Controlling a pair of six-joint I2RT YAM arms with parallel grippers.
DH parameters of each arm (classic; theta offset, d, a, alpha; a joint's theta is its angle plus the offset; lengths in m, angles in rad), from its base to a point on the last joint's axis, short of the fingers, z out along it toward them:
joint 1: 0 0.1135 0.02 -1.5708
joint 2: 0 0 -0.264 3.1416
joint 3: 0.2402 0 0.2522 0
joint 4: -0.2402 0 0.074 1.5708
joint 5: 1.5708 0 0 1.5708
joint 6: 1.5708 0.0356 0 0
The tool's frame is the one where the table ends.
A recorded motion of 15 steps. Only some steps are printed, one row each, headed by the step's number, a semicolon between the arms.
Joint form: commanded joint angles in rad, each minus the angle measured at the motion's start. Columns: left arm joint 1, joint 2, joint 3, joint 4, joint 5, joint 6; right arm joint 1, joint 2, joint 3, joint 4, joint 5, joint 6.
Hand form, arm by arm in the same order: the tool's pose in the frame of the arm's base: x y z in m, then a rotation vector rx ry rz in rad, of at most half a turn. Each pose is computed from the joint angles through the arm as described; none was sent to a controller.
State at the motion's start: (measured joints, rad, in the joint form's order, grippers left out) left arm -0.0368 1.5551 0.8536 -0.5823 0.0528 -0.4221; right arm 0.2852 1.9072 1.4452 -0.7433 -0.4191 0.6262
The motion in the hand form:
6: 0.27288 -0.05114 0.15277 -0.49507 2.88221 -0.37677; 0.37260 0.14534 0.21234 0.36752 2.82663 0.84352
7: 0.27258 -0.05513 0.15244 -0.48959 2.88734 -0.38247; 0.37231 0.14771 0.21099 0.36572 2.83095 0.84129
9: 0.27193 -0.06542 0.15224 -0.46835 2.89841 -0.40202; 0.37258 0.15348 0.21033 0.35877 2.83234 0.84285
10: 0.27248 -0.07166 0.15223 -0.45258 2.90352 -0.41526; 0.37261 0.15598 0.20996 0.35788 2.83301 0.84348
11: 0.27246 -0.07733 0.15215 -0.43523 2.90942 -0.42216; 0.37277 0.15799 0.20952 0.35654 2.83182 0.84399
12: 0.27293 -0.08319 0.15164 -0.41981 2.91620 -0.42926; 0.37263 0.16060 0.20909 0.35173 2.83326 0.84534
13: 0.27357 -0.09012 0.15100 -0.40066 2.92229 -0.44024; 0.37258 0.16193 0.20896 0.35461 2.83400 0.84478
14: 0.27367 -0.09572 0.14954 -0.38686 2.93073 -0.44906; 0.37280 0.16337 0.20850 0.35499 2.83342 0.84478
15: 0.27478 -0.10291 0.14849 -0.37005 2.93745 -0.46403; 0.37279 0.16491 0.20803 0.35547 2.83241 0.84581
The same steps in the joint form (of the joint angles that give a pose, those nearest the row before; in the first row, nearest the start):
6: -0.1260 0.0403 0.0078 0.0147 0.1233 -0.1048; 0.0501 0.0040 0.0117 0.0643 -0.0042 0.0632
7: -0.1401 0.0431 0.0093 0.0147 0.1250 -0.1148; 0.0562 0.0079 0.0121 0.0657 -0.0019 0.0666
9: -0.1758 0.0494 0.0147 0.0161 0.1327 -0.1360; 0.0697 0.0160 0.0198 0.0703 0.0016 0.0753
10: -0.1964 0.0564 0.0215 0.0186 0.1382 -0.1464; 0.0757 0.0194 0.0227 0.0726 0.0034 0.0805
11: -0.2156 0.0619 0.0268 0.0192 0.1402 -0.1537; 0.0803 0.0221 0.0243 0.0768 0.0053 0.0846
12: -0.2348 0.0709 0.0341 0.0205 0.1427 -0.1622; 0.0865 0.0255 0.0269 0.0787 0.0060 0.0874
13: -0.2569 0.0817 0.0424 0.0245 0.1469 -0.1716; 0.0898 0.0271 0.0287 0.0791 0.0078 0.0923
14: -0.2747 0.0923 0.0474 0.0280 0.1515 -0.1798; 0.0930 0.0298 0.0303 0.0820 0.0095 0.0958
15: -0.2961 0.1067 0.0581 0.0334 0.1587 -0.1904; 0.0966 0.0316 0.0305 0.0862 0.0108 0.1001

